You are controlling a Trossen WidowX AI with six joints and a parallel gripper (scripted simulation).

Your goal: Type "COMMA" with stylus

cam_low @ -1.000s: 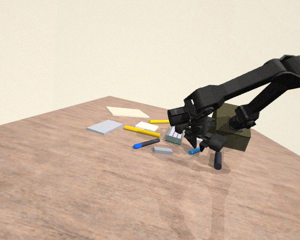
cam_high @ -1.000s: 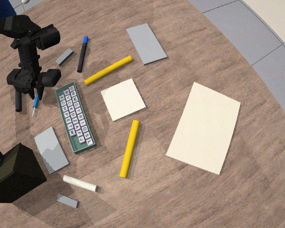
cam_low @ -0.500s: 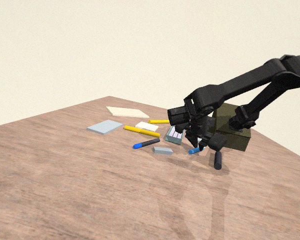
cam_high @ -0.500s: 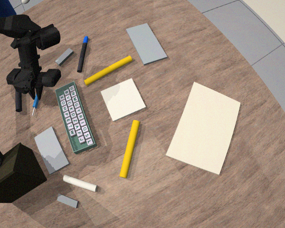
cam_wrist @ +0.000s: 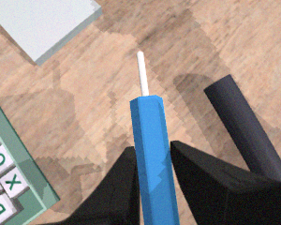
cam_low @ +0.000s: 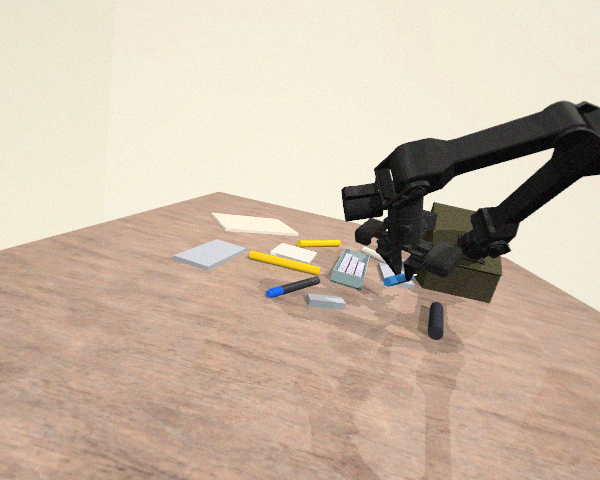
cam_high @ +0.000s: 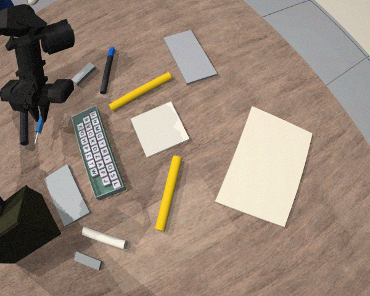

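Right now my gripper tip is 10 mm past the blue stylus and 10 mm to the left of it. Round my gripper tip: small grey block 140 mm ahead, 90 mm to the left, 50 mm below; grey plate 30 mm behind, 170 mm to the right, 50 mm below; dark cylinder 60 mm behind, 60 mm to the left, 40 mm below.
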